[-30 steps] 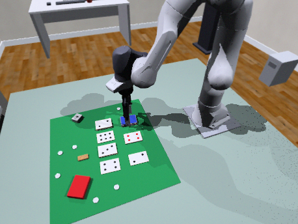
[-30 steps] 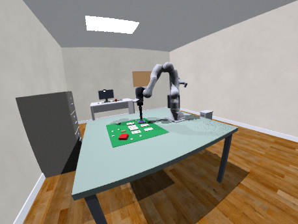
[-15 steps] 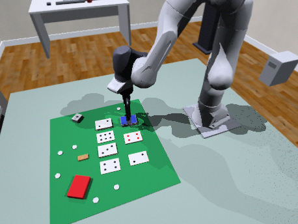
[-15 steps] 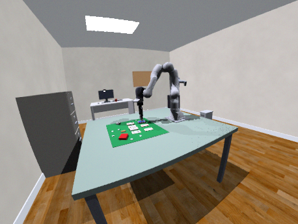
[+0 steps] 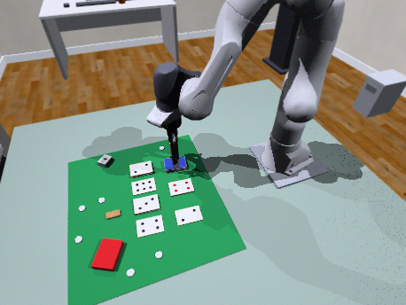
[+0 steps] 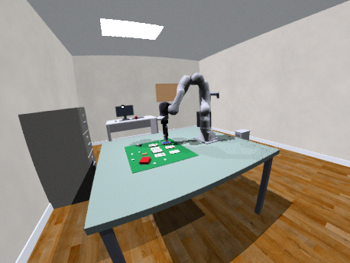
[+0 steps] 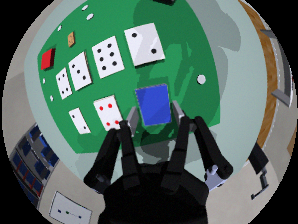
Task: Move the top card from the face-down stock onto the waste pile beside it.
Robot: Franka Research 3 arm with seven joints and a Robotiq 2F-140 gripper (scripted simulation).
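The white card lies 140 mm ahead of my hand, 50 mm below it and 30 mm to the right of it. Also, from my hand: green mat: 160 mm ahead, 120 mm to the left, 70 mm below; grey block: 270 mm ahead, 130 mm to the right, 40 mm below; red box: 310 mm ahead, 290 mm to the left, 50 mm below.
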